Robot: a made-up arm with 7 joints. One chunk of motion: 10 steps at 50 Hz.
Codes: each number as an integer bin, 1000 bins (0 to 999) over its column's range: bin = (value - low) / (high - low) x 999, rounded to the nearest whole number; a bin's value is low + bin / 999 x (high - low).
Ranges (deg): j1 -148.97..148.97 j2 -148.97..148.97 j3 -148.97..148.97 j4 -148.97..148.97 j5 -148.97..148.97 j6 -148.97..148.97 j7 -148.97..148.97
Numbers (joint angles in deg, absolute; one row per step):
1: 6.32 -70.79 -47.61 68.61 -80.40 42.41 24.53
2: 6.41 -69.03 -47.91 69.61 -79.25 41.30 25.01
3: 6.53 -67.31 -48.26 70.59 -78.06 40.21 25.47
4: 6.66 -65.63 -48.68 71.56 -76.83 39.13 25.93
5: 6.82 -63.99 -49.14 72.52 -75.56 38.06 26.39
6: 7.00 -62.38 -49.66 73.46 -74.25 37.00 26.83
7: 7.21 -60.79 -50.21 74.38 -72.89 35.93 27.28
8: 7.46 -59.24 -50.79 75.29 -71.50 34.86 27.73
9: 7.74 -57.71 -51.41 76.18 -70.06 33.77 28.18
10: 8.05 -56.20 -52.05 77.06 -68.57 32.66 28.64
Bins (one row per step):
1: 521 262 340 730 230 642 582
2: 521 268 339 733 234 638 583
3: 521 274 338 736 238 634 585
4: 522 279 336 739 242 631 586
5: 522 285 335 743 246 627 588
6: 523 290 333 746 251 624 589
7: 524 296 331 749 255 620 591
8: 525 301 329 752 260 616 592
9: 525 306 327 755 265 613 594
10: 526 311 325 758 270 609 596

